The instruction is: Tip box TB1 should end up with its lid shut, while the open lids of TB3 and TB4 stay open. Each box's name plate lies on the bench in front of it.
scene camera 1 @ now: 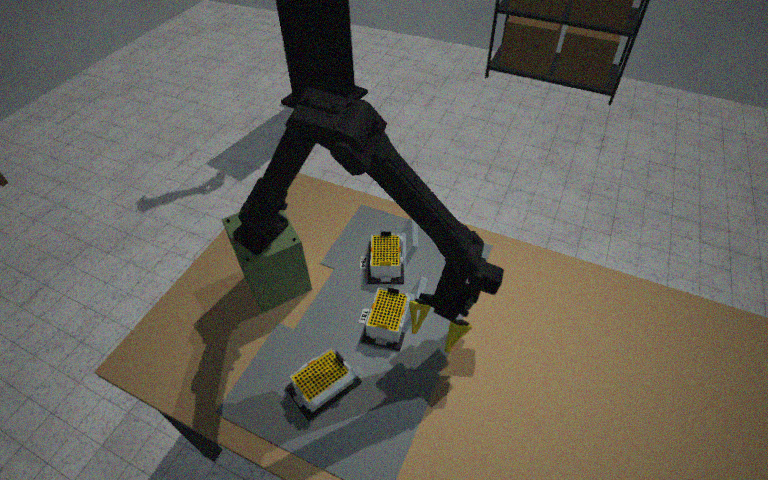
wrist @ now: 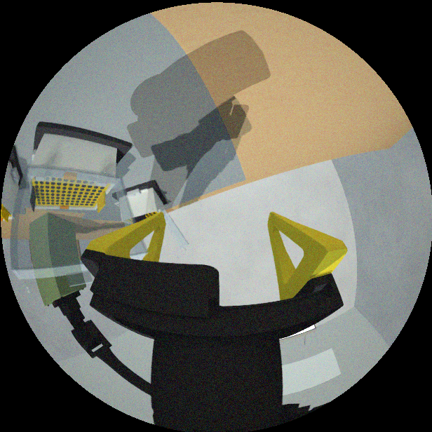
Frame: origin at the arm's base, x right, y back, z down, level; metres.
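Seen in the pictures: gripper, between the fingertips: [scene camera 1: 429,342]; arm's base, origin of its link: [scene camera 1: 261,230].
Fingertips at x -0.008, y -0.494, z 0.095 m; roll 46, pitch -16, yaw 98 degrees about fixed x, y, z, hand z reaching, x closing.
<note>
Offsets run from my fingertips to a thing's top centre. "*": to the spot under its first point. Level surfaces: height alone.
TB1 @(dx -0.059, dy +0.156, dz +0.053 m) [scene camera 1: 387,311] [wrist: 70,192], a white box with a yellow tip rack and dark base, is the middle box. Its clear lid @(* dx -0.119, dy +0.094, dz -0.018 m) [scene camera 1: 421,284] [wrist: 22,274] stands open on the gripper's side, partly hidden by a finger in the scene view. The back box @(dx -0.224, dy +0.273, dz +0.053 m) [scene camera 1: 385,251] [wrist: 142,201] has its clear lid [scene camera 1: 415,234] [wrist: 176,231] standing open; its name plate is too blurred to read. The front-left box @(dx +0.180, dy +0.186, dz +0.053 m) [scene camera 1: 320,378] shows its rack; its lid and plate cannot be made out. My gripper [scene camera 1: 432,340] [wrist: 216,217] is open and empty, above the mat's right edge, right of TB1.
The boxes stand on a grey mat @(dz +0.127 m) [scene camera 1: 334,316] on the wooden bench @(dz +0.130 m) [scene camera 1: 594,367]. The arm rises from a green block [scene camera 1: 277,277] [wrist: 60,260] left of the boxes. TB1's name plate @(* dx -0.039, dy +0.219, dz +0.125 m) [scene camera 1: 364,315] lies beside it. A shelf unit [scene camera 1: 614,84] stands on the floor behind.
</note>
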